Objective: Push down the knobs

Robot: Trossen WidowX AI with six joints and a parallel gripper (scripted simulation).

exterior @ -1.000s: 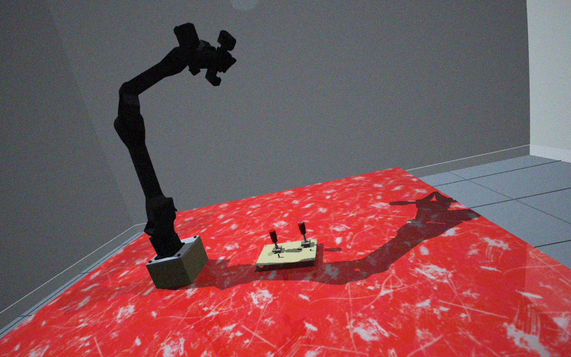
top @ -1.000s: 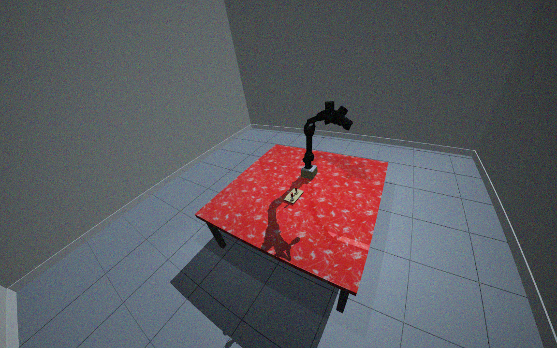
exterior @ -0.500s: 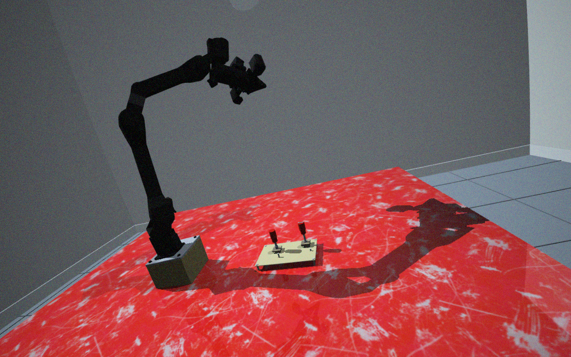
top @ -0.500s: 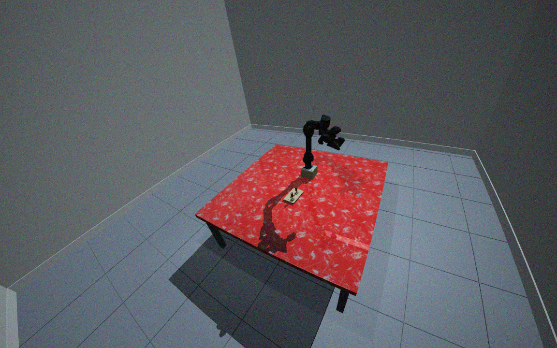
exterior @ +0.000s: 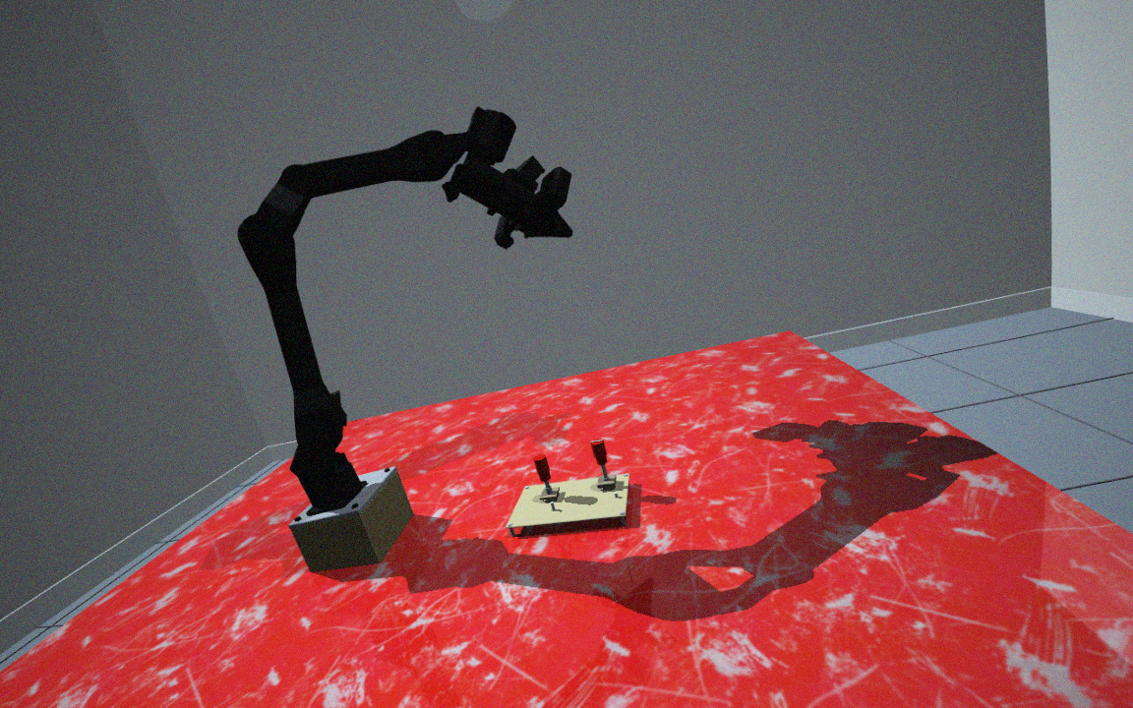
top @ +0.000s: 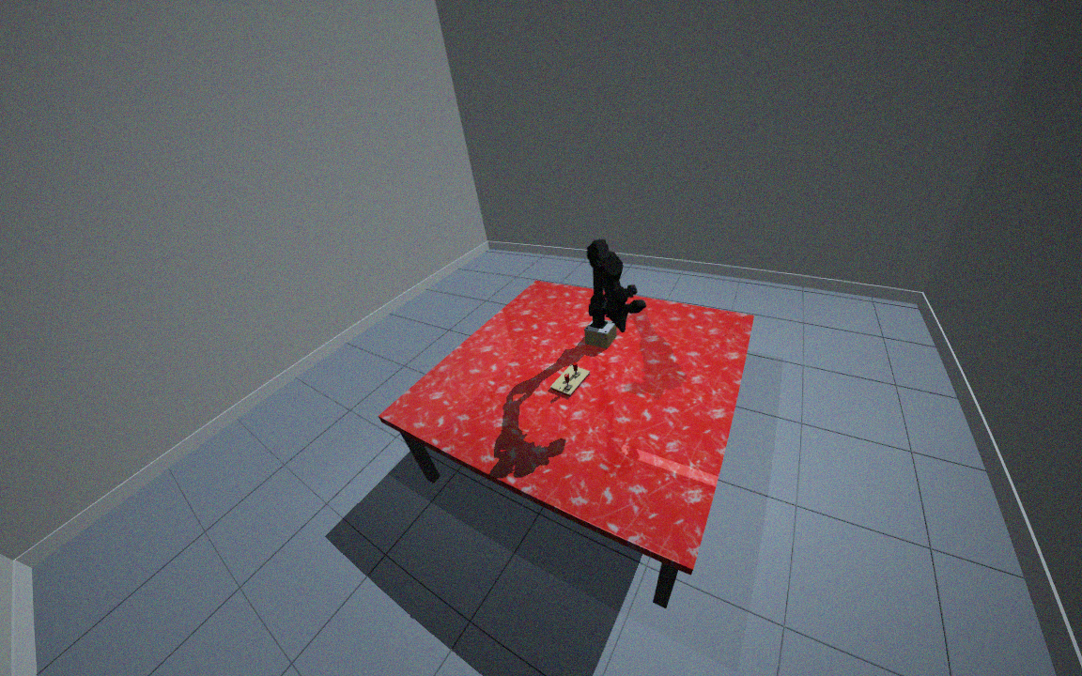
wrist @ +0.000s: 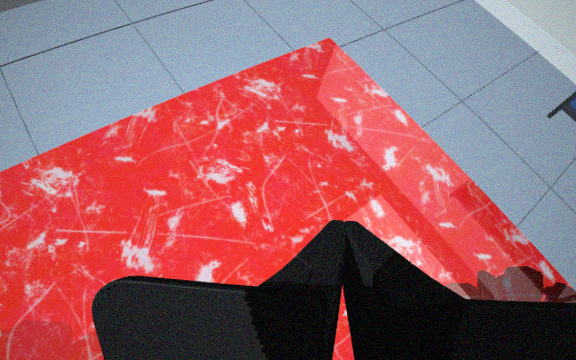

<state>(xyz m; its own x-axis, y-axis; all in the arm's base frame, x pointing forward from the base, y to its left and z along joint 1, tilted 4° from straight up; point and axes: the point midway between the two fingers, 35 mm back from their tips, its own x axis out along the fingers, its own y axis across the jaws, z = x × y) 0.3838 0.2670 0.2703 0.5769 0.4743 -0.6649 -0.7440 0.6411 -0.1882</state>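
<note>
The knob is 1 cm behind my gripper tip, 24 cm to the right of it and 29 cm below it.
</note>
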